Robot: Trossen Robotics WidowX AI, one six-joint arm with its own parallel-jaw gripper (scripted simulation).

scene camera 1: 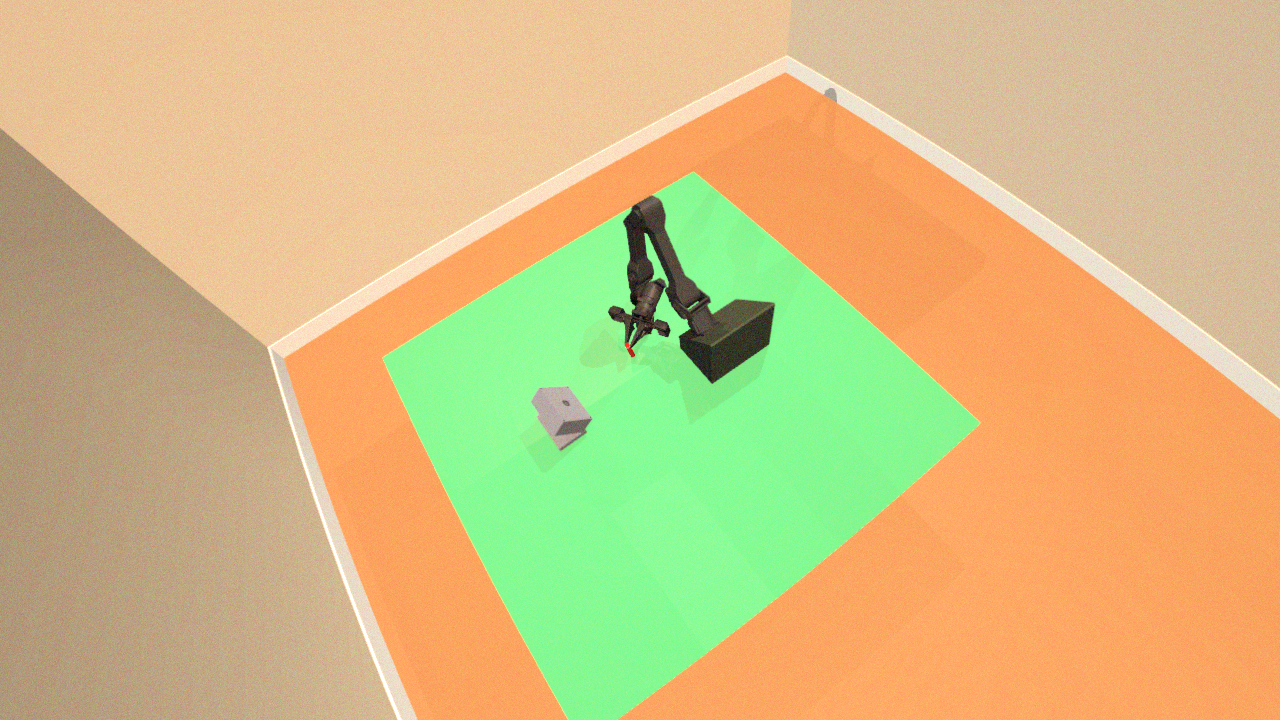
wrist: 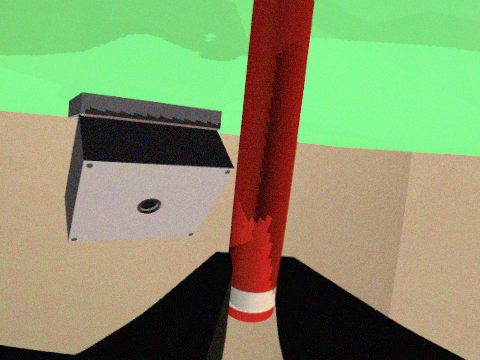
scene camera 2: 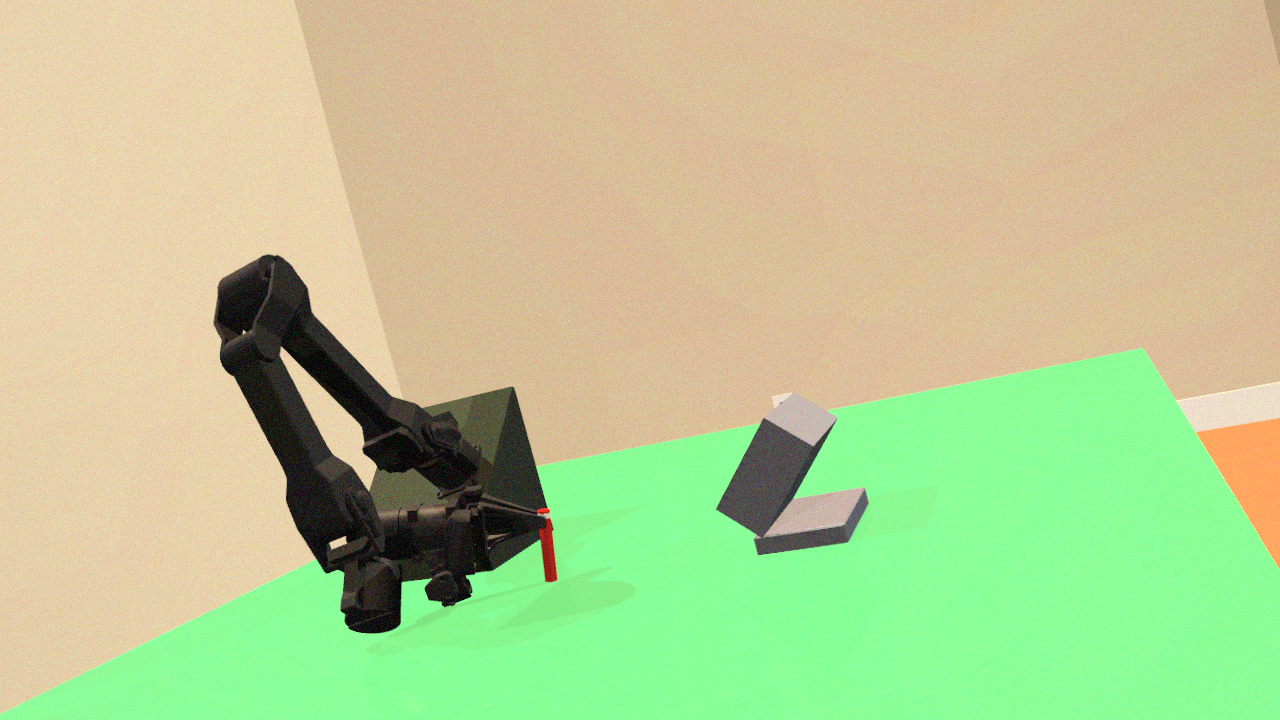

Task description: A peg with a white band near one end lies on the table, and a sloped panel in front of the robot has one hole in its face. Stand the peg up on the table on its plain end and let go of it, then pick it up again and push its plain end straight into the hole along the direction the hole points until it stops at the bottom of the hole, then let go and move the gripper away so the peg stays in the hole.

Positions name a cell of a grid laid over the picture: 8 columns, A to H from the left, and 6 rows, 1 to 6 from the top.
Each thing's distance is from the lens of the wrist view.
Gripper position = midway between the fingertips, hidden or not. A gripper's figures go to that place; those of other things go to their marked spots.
my gripper (wrist: E5): 0.10 m
red peg (wrist: E1): 0.08 m
